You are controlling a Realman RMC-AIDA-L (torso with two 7-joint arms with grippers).
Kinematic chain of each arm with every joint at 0, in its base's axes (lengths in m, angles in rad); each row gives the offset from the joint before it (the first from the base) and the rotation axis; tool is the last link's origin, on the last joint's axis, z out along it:
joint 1: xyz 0 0 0.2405 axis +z
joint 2: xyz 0 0 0 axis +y
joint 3: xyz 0 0 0.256 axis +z
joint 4: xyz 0 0 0 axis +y
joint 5: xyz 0 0 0.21 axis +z
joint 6: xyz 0 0 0 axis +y
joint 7: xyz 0 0 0.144 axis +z
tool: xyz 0 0 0
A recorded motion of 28 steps. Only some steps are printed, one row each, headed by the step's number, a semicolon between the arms.
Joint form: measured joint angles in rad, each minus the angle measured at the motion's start. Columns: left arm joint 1, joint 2, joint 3, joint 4, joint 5, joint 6, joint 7; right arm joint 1, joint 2, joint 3, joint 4, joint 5, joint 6, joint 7.
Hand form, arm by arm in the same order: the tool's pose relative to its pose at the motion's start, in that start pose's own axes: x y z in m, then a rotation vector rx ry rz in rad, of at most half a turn. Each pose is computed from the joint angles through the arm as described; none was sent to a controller.
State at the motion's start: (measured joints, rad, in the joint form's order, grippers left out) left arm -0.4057 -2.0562 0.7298 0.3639 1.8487 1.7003 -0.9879; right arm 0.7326 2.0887 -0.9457 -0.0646 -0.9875 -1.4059 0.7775
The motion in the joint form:
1: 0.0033 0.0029 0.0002 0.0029 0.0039 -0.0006 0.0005; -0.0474 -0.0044 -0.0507 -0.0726 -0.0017 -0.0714 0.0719
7: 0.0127 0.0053 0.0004 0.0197 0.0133 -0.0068 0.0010; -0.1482 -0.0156 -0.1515 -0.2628 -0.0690 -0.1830 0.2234
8: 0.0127 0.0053 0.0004 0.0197 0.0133 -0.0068 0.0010; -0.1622 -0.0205 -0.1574 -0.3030 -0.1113 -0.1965 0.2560
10: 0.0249 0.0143 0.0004 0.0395 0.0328 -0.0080 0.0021; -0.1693 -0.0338 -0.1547 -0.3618 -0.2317 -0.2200 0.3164
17: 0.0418 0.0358 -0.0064 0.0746 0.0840 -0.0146 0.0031; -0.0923 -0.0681 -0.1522 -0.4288 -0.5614 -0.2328 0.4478
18: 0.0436 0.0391 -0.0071 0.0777 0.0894 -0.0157 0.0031; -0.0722 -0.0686 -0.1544 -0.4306 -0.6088 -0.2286 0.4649
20: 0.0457 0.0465 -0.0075 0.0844 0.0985 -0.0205 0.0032; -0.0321 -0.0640 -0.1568 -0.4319 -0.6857 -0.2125 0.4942
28: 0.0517 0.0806 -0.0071 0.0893 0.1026 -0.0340 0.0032; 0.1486 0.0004 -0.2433 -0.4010 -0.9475 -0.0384 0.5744
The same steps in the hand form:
1: -0.0007 -0.0002 -0.0021 0.0023 -0.0067 0.0018; -0.0094 0.0046 -0.0100 -0.0710 -0.0324 0.0207
7: -0.0022 -0.0013 -0.0062 0.0123 -0.0248 0.0112; -0.0235 0.0203 -0.0285 -0.2578 -0.0171 0.0401
8: -0.0022 -0.0013 -0.0062 0.0123 -0.0248 0.0112; -0.0252 0.0230 -0.0312 -0.2994 0.0105 0.0376
10: -0.0041 -0.0022 -0.0139 0.0184 -0.0544 0.0236; -0.0249 0.0279 -0.0346 -0.3891 0.1008 0.0292
17: -0.0076 -0.0055 -0.0296 0.0298 -0.1239 0.0474; -0.0162 0.0338 -0.0266 -0.5869 0.4120 -0.0096
18: -0.0079 -0.0060 -0.0317 0.0318 -0.1322 0.0497; -0.0137 0.0353 -0.0232 -0.6121 0.4607 -0.0164
20: -0.0082 -0.0079 -0.0358 0.0376 -0.1498 0.0566; -0.0094 0.0383 -0.0142 -0.6478 0.5391 -0.0317
28: -0.0065 -0.0152 -0.0515 0.0678 -0.1878 0.0724; 0.0245 0.0617 0.0323 -0.7450 0.8491 -0.1835

